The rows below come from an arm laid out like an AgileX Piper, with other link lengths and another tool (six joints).
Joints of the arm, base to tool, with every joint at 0 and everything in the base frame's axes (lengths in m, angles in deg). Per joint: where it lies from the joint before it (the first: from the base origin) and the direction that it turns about. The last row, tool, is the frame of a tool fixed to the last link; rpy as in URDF.
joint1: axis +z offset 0 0 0.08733
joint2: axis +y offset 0 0 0
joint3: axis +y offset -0.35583 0 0.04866
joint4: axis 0.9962 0 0.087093 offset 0.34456 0 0.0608
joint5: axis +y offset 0 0 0
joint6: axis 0.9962 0 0.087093 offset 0.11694 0 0.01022
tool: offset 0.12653 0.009 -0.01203 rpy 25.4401 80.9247 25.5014
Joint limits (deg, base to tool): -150..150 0..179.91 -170..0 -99.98..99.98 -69.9..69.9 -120..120
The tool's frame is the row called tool.
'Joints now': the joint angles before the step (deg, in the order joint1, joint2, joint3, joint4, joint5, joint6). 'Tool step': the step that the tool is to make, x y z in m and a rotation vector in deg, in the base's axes. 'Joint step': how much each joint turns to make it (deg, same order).
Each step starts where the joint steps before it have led.
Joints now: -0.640 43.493 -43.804 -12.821 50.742 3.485
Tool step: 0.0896 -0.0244 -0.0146 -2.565 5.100 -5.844
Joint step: -0.007 19.408 -9.073 -8.826 -3.299 9.430
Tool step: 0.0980 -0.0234 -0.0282 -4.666 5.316 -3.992
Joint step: 0.416 20.172 -13.097 -8.843 0.618 7.198
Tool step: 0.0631 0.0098 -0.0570 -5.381 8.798 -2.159
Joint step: 4.167 17.086 -11.329 -6.768 6.813 5.566
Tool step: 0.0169 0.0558 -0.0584 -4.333 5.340 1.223
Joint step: 7.840 9.357 -2.800 -4.942 4.255 7.331
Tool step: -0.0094 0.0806 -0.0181 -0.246 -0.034 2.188
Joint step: 9.193 2.381 -0.366 -0.643 2.895 6.975
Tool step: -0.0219 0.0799 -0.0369 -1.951 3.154 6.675
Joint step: 9.271 4.220 -0.004 -0.229 1.294 2.438
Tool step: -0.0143 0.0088 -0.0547 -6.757 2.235 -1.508
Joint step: 3.298 7.482 -0.088 -3.851 3.268 6.596
